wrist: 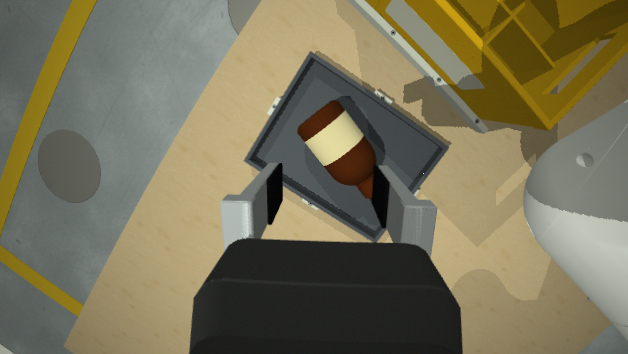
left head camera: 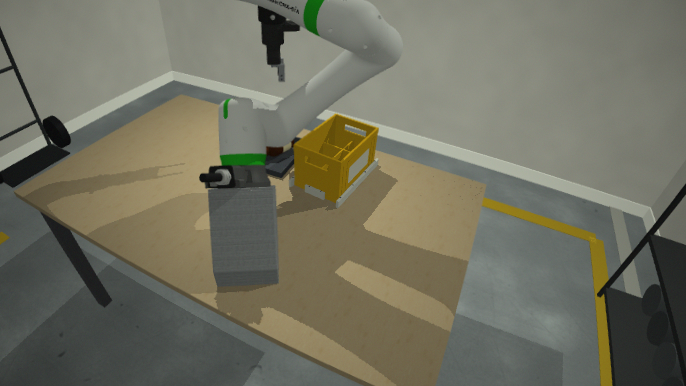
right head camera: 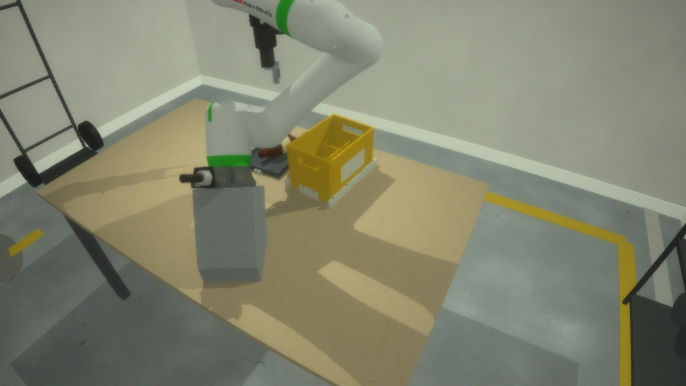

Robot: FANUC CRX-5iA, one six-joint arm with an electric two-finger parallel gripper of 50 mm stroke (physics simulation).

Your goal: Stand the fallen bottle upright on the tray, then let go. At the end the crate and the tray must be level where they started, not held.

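Frame: origin at the arm's base, x down, y ahead, z right, level; millimetres.
Where they show: gripper, fingertip midpoint: (wrist: 327,183) (left head camera: 281,78) (right head camera: 277,80); arm's base at its link origin: (left head camera: 244,187) (right head camera: 230,187).
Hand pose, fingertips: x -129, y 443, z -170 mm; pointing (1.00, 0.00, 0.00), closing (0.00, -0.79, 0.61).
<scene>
Things, the pixels of their top centre, and the offset from my fingertips.
- brown bottle with a cream label, top centre: (wrist: 349,161) (left head camera: 274,138) (right head camera: 274,139) dx +236, dy -46, dz -9 mm
- dark grey tray at its top centre: (wrist: 345,154) (left head camera: 275,149) (right head camera: 275,150) dx +290, dy -44, dz -10 mm
- yellow crate at its top centre: (left head camera: 338,135) (right head camera: 331,135) dx +140, dy -38, dz +261 mm
The brown bottle with a cream label (wrist: 334,137) (right head camera: 272,151) lies on its side in the dark grey tray (wrist: 280,111) (right head camera: 270,172). In the wrist view its neck points to the lower right and is partly hidden behind the right finger. In the left head view the arm hides most of the bottle. The tray lies flat on the table. The yellow crate (left head camera: 317,172) (right head camera: 310,172) (wrist: 517,107) stands level beside the tray. My gripper (wrist: 327,183) (left head camera: 281,80) (right head camera: 276,81) is open and empty, high above the table, with the fingers pointing down.
White rails (left head camera: 356,185) (wrist: 439,80) run along the crate's base. Small white clips (wrist: 274,106) sit at the tray's edges. My arm's base stands on a grey block (left head camera: 244,235) (right head camera: 229,235) near the tray. A hand truck (right head camera: 50,76) stands on the floor beyond the table's left edge.
</scene>
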